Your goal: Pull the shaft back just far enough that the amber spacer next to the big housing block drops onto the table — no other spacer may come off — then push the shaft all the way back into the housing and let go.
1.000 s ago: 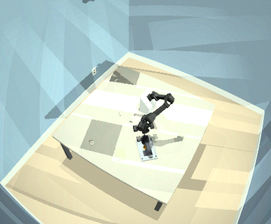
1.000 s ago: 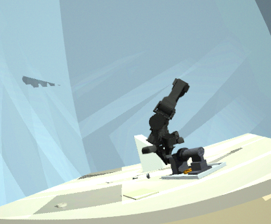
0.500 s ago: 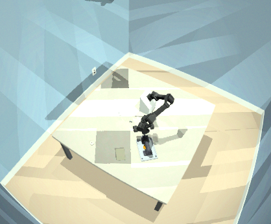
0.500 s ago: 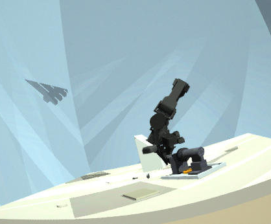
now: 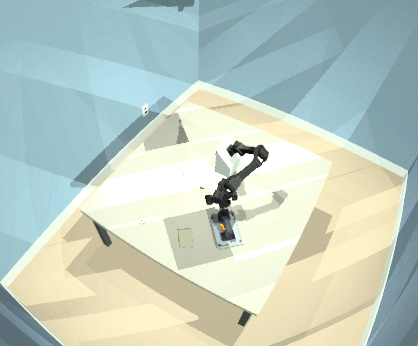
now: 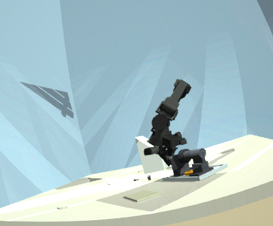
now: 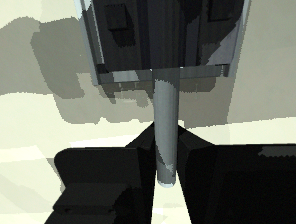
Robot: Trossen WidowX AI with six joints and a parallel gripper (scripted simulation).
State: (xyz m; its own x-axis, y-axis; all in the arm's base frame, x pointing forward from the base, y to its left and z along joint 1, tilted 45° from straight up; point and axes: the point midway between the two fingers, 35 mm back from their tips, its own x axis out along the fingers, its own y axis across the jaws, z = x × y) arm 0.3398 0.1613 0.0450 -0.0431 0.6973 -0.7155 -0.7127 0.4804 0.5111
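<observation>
Now: gripper tip 50 mm to the right of the grey shaft, 50 mm short of it and 40 mm below it. Also, from my gripper tip: flat pale patch: 290 mm ahead, 50 mm to the right, 40 mm below; then amber spacer: 100 mm to the left, 90 mm ahead, 30 mm below.
</observation>
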